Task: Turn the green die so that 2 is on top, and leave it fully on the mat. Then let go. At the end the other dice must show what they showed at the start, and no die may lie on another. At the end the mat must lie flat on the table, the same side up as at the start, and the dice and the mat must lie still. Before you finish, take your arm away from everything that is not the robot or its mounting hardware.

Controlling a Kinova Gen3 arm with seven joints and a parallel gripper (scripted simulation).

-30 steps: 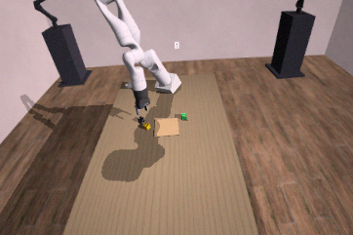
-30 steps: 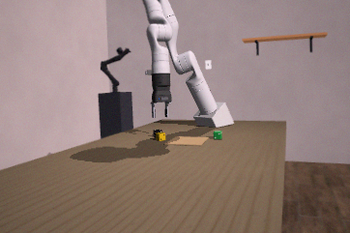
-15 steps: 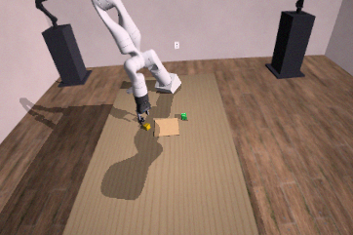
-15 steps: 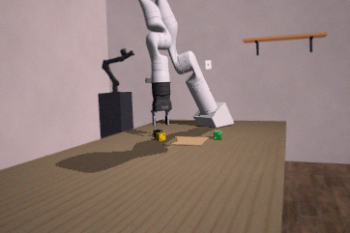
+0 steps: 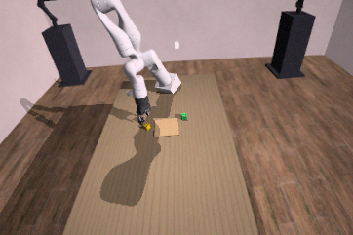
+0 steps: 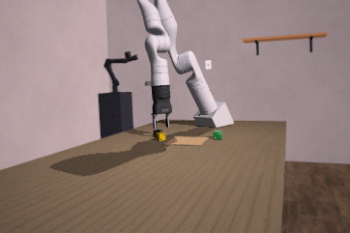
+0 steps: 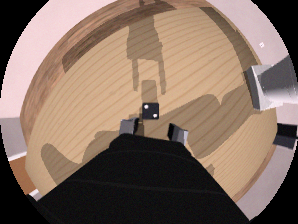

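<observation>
My hand is 40 mm above the black die, 20 mm to the left of it and 10 mm past it. The rest, counted from my hand: tan mat 130 mm to the left, 60 mm below, 60 mm ahead; yellow die 50 mm ahead, 40 mm below, 20 mm to the left; green die 240 mm to the left, 40 mm below, 10 mm behind.
</observation>
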